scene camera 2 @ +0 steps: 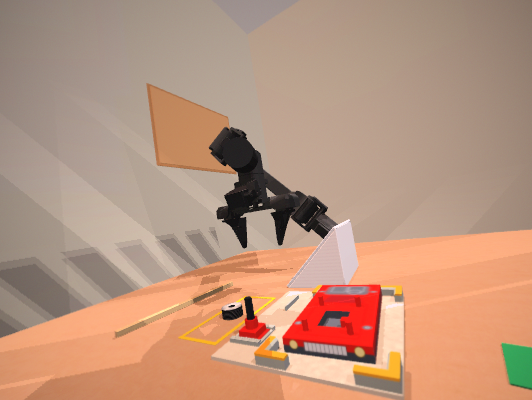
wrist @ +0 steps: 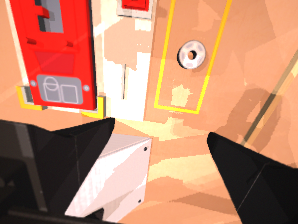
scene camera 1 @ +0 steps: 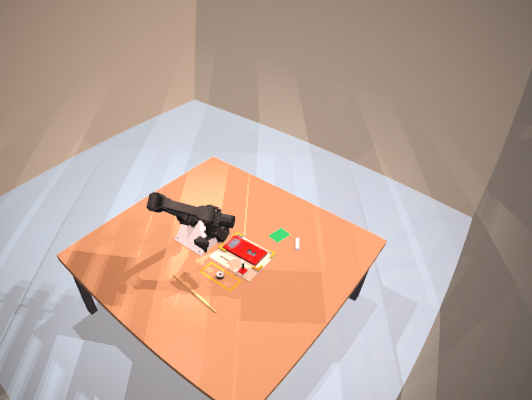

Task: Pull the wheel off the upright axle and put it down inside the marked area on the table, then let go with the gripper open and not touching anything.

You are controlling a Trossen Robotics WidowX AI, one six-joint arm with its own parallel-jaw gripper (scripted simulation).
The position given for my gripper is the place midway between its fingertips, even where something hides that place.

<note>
My gripper (scene camera 2: 261,246) is open, with nothing in its grasp. I also see a red car body (scene camera 2: 341,322) and a thin wooden stick (scene camera 2: 138,324).
My gripper shows as well in the wrist view (wrist: 161,129).
</note>
